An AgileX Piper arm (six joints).
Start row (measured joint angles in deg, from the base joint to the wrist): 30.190, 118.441, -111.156, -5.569, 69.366, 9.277
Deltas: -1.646, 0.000, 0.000, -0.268, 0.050, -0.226; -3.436, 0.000, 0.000, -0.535, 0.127, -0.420; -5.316, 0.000, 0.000, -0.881, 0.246, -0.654; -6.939, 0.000, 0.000, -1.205, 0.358, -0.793; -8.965, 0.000, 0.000, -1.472, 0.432, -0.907; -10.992, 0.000, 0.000, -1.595, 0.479, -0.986; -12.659, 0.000, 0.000, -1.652, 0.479, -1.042; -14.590, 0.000, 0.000, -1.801, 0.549, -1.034; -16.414, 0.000, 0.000, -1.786, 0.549, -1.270; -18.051, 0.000, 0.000, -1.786, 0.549, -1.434; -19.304, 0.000, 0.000, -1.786, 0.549, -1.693; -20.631, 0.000, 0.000, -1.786, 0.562, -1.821; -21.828, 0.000, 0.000, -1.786, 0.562, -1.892; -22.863, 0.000, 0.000, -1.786, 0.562, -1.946
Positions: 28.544, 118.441, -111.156, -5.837, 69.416, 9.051; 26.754, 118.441, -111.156, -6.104, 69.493, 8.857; 24.874, 118.441, -111.156, -6.450, 69.612, 8.623; 23.251, 118.441, -111.156, -6.774, 69.724, 8.484; 21.225, 118.441, -111.156, -7.041, 69.798, 8.370; 19.198, 118.441, -111.156, -7.164, 69.845, 8.291; 17.531, 118.441, -111.156, -7.221, 69.845, 8.235; 15.600, 118.441, -111.156, -7.370, 69.915, 8.243; 13.776, 118.441, -111.156, -7.355, 69.915, 8.007; 12.139, 118.441, -111.156, -7.355, 69.915, 7.843; 10.886, 118.441, -111.156, -7.355, 69.915, 7.584; 9.559, 118.441, -111.156, -7.355, 69.928, 7.456; 8.362, 118.441, -111.156, -7.355, 69.928, 7.385; 7.327, 118.441, -111.156, -7.355, 69.928, 7.331
